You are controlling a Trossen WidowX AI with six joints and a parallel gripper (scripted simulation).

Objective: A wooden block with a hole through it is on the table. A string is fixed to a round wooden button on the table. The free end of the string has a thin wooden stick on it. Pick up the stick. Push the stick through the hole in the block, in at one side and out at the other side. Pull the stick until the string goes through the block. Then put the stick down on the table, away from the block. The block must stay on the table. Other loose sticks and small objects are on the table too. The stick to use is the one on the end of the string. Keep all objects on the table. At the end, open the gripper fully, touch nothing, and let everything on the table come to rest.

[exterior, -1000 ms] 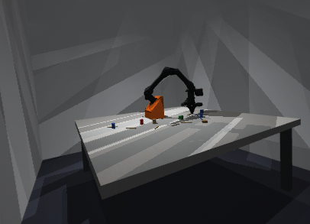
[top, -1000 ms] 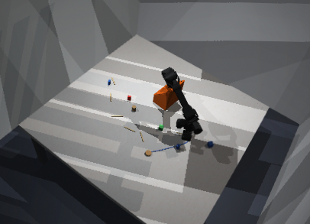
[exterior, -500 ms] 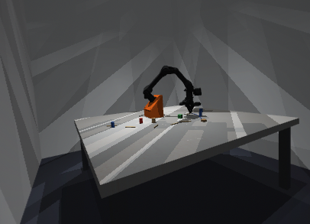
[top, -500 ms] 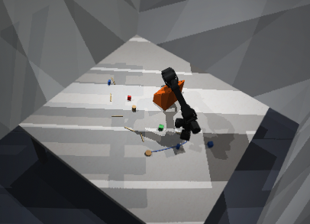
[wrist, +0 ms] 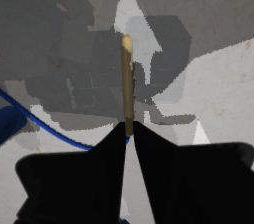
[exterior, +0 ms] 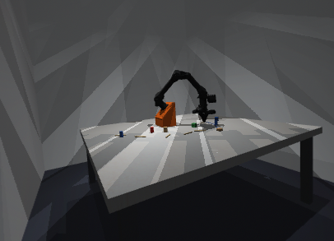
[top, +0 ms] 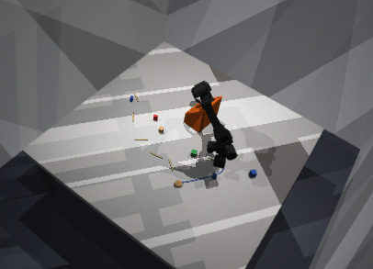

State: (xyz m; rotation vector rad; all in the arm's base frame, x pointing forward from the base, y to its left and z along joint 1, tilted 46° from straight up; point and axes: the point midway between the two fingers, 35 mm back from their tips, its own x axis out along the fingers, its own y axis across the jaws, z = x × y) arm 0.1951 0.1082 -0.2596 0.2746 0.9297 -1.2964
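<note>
My gripper tip is 140 mm to the left of the green block and 60 mm short of it. Round my gripper tip: blue cylinder 100 mm ahead, 40 mm to the left; then thin wooden stick 10 mm to the right, 10 mm ahead; then blue cube 180 mm to the left, 70 mm behind.
</note>
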